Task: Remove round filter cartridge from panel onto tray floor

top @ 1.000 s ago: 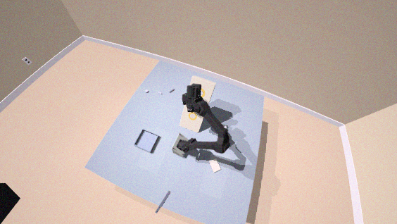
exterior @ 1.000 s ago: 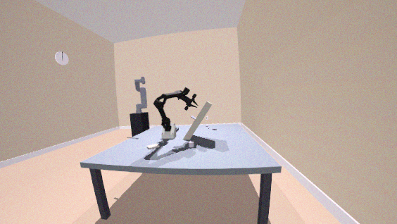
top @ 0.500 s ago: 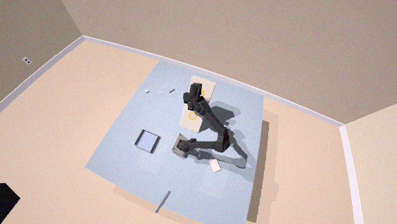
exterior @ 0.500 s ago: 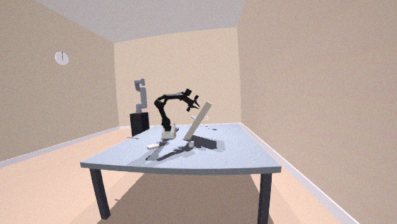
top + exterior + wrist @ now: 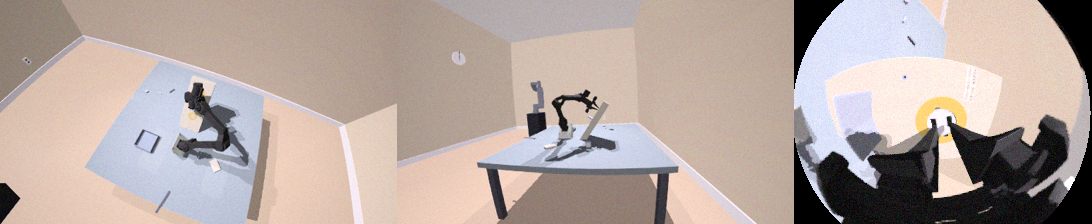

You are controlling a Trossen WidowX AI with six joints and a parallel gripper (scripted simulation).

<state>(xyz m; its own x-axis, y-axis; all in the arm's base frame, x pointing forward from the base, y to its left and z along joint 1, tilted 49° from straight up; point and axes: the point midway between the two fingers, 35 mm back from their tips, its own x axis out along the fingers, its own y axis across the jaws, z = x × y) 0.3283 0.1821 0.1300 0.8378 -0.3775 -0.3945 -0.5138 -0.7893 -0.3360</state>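
My gripper tip is 20 mm short of the white round filter cartridge and 10 mm above it. Round my gripper tip: beige block (380 mm behind, 330 mm to the right, 280 mm below); shallow grey tray (440 mm behind, 280 mm below, 260 mm to the left).
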